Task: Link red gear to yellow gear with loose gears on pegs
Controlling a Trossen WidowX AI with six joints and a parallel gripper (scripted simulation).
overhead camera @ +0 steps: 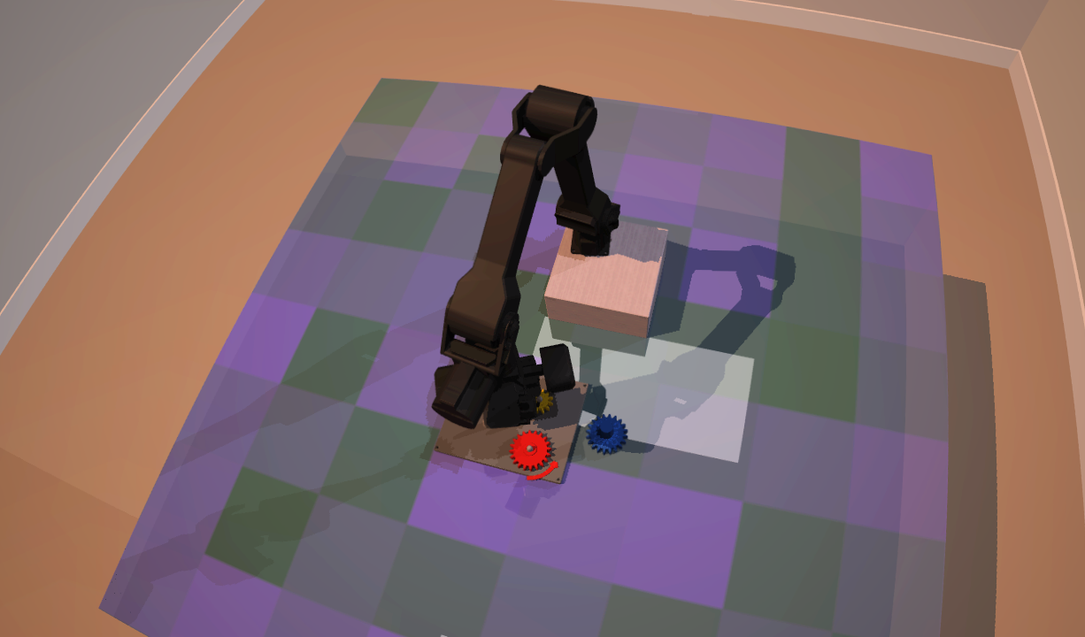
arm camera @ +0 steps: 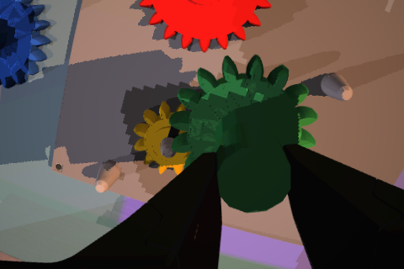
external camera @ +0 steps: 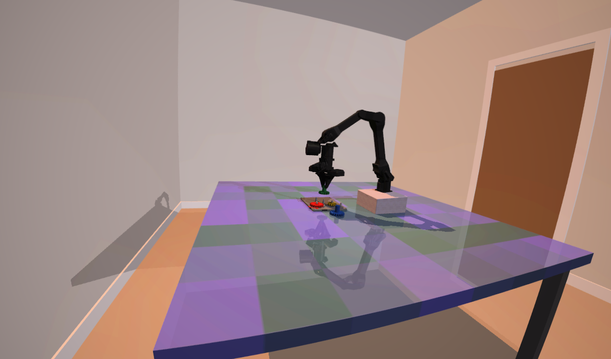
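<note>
The small yellow gear lies 70 mm below my gripper tip, 30 mm to the left of it and 30 mm behind it. The rest, counted from my gripper tip: red arrow 80 mm below, 80 mm ahead, 50 mm to the left; then red gear 70 mm below, 50 mm ahead, 20 mm to the left; then green gear 10 mm below.
</note>
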